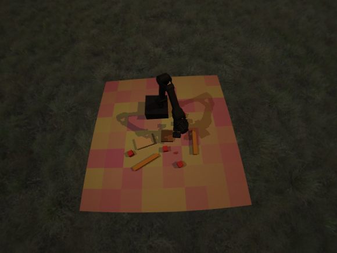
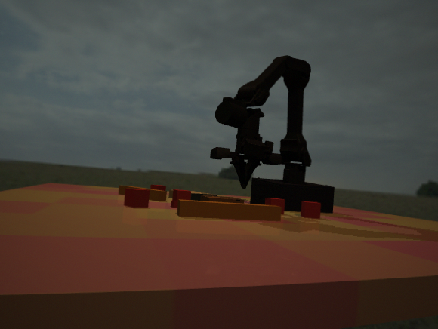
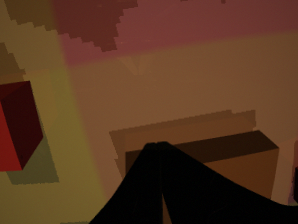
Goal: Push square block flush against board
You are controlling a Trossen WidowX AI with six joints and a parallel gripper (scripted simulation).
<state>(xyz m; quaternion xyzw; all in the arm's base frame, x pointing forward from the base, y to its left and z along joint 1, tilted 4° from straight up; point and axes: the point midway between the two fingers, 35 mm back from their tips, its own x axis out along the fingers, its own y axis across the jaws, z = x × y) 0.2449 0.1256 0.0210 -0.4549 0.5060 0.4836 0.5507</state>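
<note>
The flat tan board is 280 mm to the right of my gripper tip, 60 mm ahead of it and 50 mm below it. The rest, counted from my gripper tip: brown square block (90 mm to the right, 50 mm below, 30 mm ahead).
</note>
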